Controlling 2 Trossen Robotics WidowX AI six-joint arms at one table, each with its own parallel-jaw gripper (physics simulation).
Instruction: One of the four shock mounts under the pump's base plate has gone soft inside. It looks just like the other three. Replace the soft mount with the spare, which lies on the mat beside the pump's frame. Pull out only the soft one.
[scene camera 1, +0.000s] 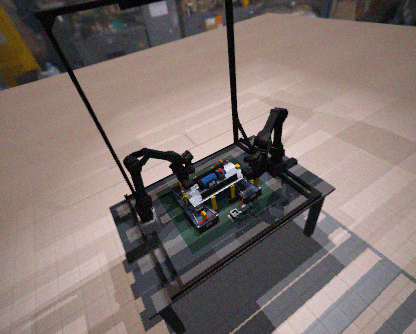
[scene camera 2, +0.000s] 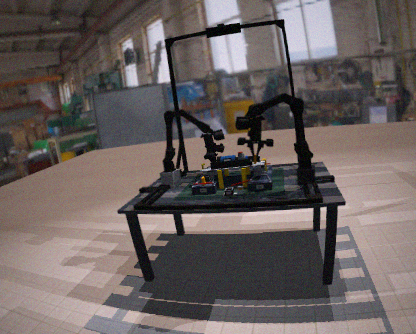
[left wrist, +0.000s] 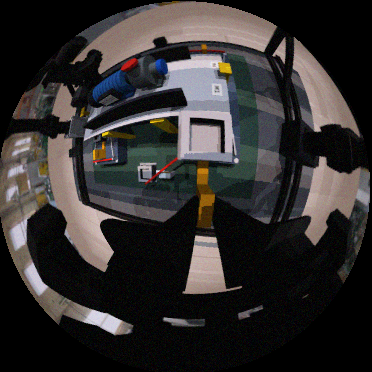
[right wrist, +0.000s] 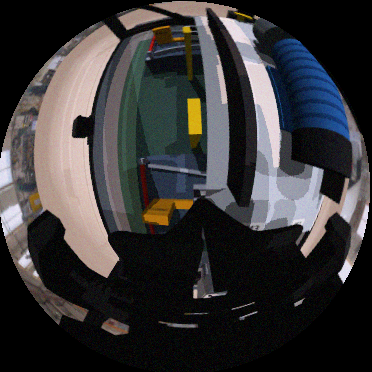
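My left gripper (left wrist: 203, 200) (scene camera 1: 254, 177) (scene camera 2: 255, 157) is shut on the orange tab (left wrist: 205, 211) of a grey square shock mount (left wrist: 205, 138). It holds the mount up, beside the corner of the pump's base plate (left wrist: 201, 86) (scene camera 1: 197, 195) (right wrist: 267, 194) marked M1. The blue pump (scene camera 1: 208, 180) (scene camera 2: 228, 158) (left wrist: 112, 86) (right wrist: 308, 93) sits on the plate, which stands raised on yellow props (scene camera 1: 213, 203). The spare mount (left wrist: 147, 172) (scene camera 1: 234, 215) (scene camera 2: 228, 191) lies on the green mat (scene camera 1: 193, 238) in front of the frame. My right gripper (right wrist: 200, 202) (scene camera 1: 183, 180) (scene camera 2: 211, 158) is shut and empty, close over the plate's opposite end.
A thin red lever (left wrist: 161, 171) (scene camera 1: 241, 200) slants between the frame and the spare. Other mounts show orange tabs (right wrist: 157, 211) (left wrist: 98, 154) at the frame's dark blue corner blocks (scene camera 1: 207, 222). A tall black gantry post (scene camera 1: 230, 83) stands behind the pump.
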